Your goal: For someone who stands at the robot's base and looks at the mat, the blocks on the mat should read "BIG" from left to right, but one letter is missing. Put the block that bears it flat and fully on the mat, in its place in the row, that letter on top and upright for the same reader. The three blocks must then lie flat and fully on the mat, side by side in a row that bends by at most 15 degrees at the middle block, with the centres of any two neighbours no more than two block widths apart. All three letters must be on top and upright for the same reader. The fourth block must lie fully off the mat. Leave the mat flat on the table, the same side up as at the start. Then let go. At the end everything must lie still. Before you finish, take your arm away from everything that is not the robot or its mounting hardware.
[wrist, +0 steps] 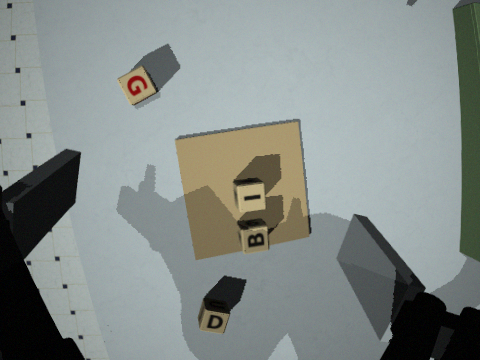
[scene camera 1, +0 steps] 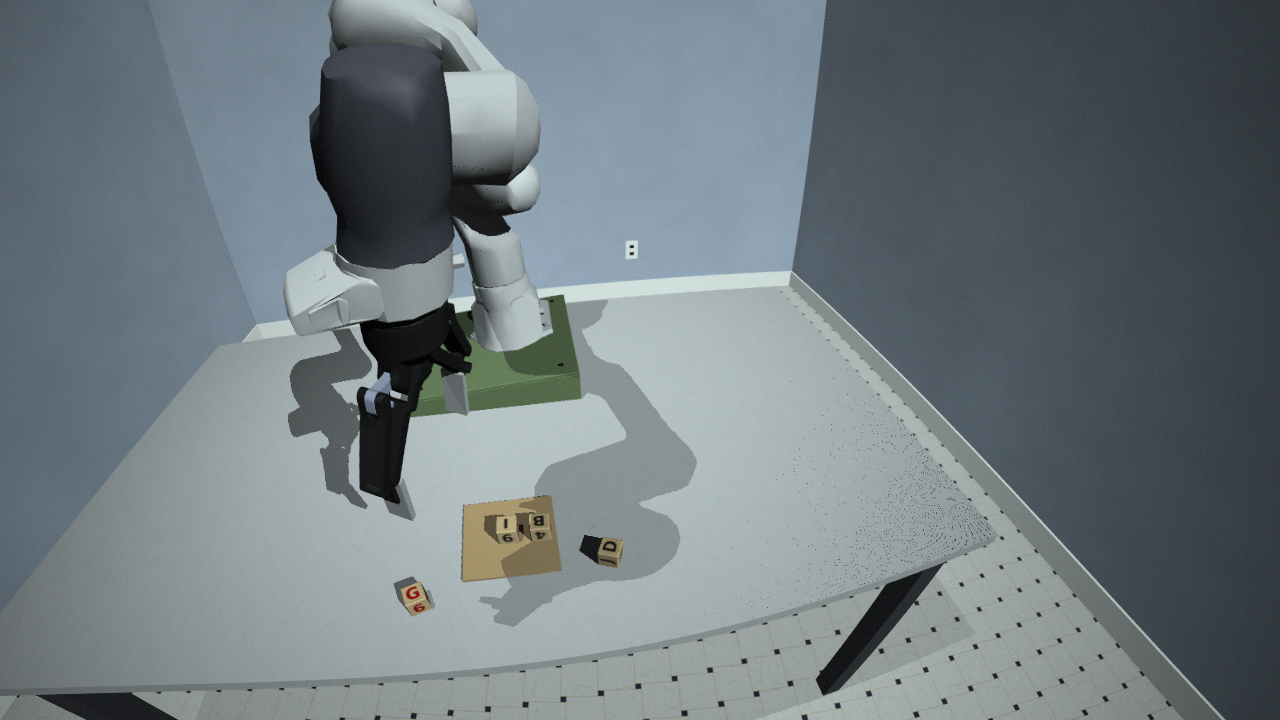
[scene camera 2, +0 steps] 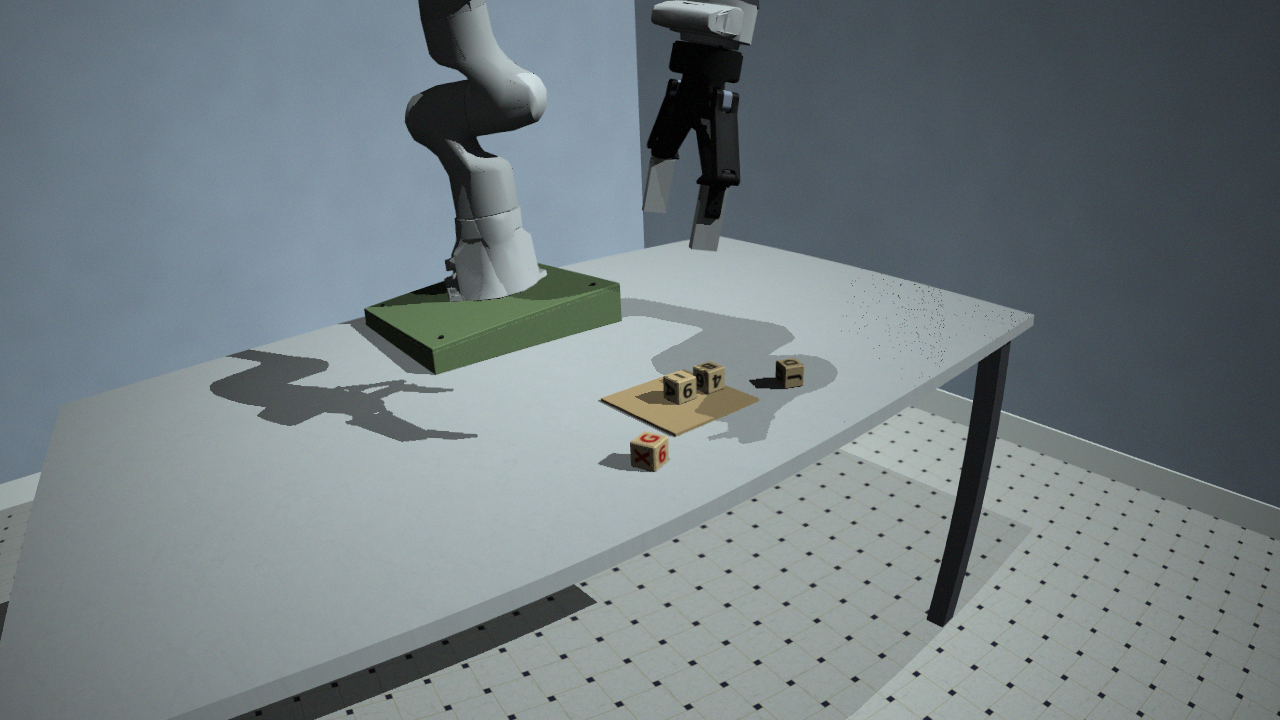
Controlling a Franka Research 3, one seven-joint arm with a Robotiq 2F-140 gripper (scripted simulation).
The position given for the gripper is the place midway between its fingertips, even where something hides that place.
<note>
In view: the gripper (scene camera 1: 431,458), an I block (scene camera 2: 679,387), a B block (scene camera 2: 710,377) and a G block (scene camera 2: 649,451).
The I block shows as well in the wrist view (wrist: 249,194). The B block is seen too in the wrist view (wrist: 253,236). The G block is seen too in the wrist view (wrist: 137,85) and in scene camera 1 (scene camera 1: 415,597).
</note>
